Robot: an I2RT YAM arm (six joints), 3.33 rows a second.
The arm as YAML. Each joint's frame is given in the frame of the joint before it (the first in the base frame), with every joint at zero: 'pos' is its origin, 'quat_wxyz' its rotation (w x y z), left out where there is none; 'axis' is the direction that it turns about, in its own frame. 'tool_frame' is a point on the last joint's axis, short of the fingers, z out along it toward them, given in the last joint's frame.
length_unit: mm
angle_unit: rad
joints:
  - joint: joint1
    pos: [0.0, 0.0, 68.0]
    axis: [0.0, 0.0, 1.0]
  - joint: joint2
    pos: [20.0, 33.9, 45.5]
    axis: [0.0, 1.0, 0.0]
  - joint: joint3
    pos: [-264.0, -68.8, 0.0]
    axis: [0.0, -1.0, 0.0]
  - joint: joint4
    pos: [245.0, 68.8, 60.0]
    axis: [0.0, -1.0, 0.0]
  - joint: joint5
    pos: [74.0, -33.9, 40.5]
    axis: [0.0, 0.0, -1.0]
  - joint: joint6
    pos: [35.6, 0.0, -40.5]
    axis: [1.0, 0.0, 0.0]
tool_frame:
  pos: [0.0, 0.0, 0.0]
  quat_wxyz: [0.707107, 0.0, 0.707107, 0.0]
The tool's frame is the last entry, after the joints.
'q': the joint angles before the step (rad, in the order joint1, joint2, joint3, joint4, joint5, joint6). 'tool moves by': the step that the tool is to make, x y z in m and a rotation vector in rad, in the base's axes. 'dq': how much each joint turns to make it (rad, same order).
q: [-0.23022 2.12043 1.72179 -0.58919 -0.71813 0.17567]
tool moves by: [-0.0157 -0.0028 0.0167 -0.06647 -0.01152 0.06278]
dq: [-0.01333 -0.05207 0.00039 -0.10968 0.01260 -0.12854]
